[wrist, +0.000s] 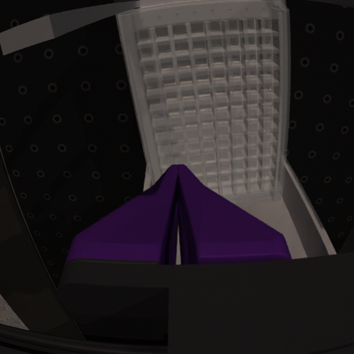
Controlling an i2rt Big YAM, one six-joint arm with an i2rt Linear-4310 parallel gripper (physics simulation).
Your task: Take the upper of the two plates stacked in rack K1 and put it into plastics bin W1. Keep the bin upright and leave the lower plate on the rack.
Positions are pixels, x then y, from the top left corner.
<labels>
my gripper: 177, 176
translucent plate: 212, 92
</labels>
